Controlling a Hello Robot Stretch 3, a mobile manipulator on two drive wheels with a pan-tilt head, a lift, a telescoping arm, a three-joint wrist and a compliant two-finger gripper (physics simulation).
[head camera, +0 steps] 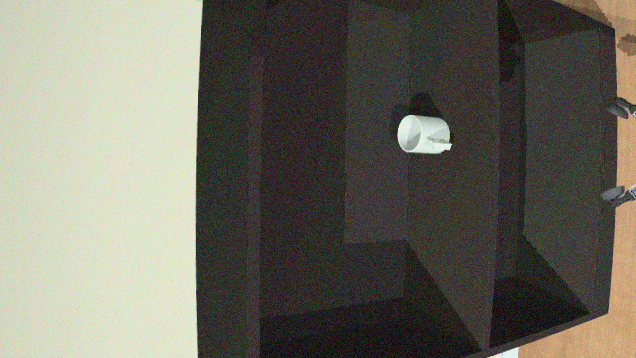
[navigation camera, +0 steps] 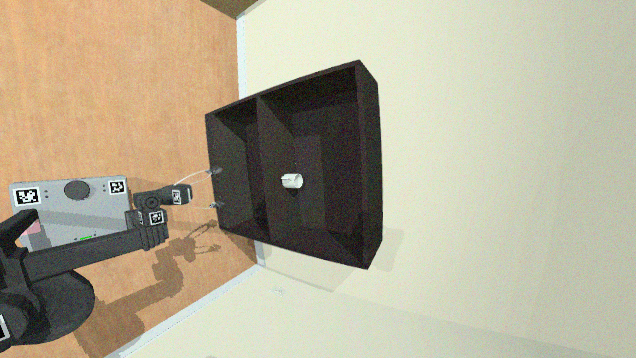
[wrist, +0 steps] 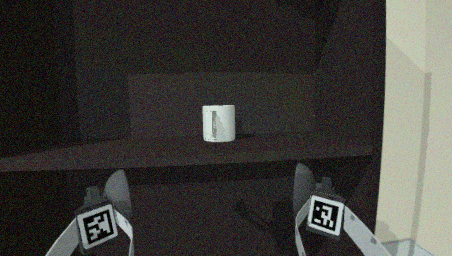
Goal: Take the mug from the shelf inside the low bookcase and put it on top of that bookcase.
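Where they show: gripper, between the fingertips: (head camera: 603, 151) (navigation camera: 223, 186); robot's base, origin of its link: (navigation camera: 77, 188).
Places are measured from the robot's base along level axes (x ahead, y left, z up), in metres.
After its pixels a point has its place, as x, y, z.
The white mug (head camera: 425, 134) @(-0.037, -0.791, 0.623) (navigation camera: 291, 180) @(-0.031, -0.789, 0.618) (wrist: 218, 123) stands upright on the shelf board (head camera: 460, 210) @(0.119, -0.747, 0.548) (navigation camera: 274, 145) @(0.159, -0.747, 0.548) (wrist: 160, 152) in the upper compartment of the dark low bookcase (head camera: 222, 175) @(0.053, -0.780, 1.060) (navigation camera: 371, 165) @(0.039, -0.735, 1.060). Its handle is on the side facing out of the compartment. The bookcase's top board is at the left in the head view. My gripper (head camera: 614, 151) @(-0.018, -0.416, 0.578) (navigation camera: 215, 188) @(-0.018, -0.416, 0.578) (wrist: 212, 186) @(-0.018, -0.416, 0.578) is open, with nothing between its fingers. It is in front of the bookcase, lower than the mug and apart from it. In the wrist view the mug shows above the gap between the fingertips, roughly centred.
The front edge of the shelf board crosses above the fingertips in the wrist view. The bookcase's lower compartment (navigation camera: 235, 165) @(0.065, -0.807, 0.100) is below that board. A pale wall (head camera: 100, 175) @(0.070, -0.972, 1.239) (navigation camera: 500, 175) @(-0.016, -0.977, 1.569) (wrist: 405, 125) rises behind the bookcase. My base (navigation camera: 100, 200) @(-0.050, -0.067, 0.160) stands on the wooden floor (navigation camera: 125, 90) @(0.482, -0.206, 0.000).
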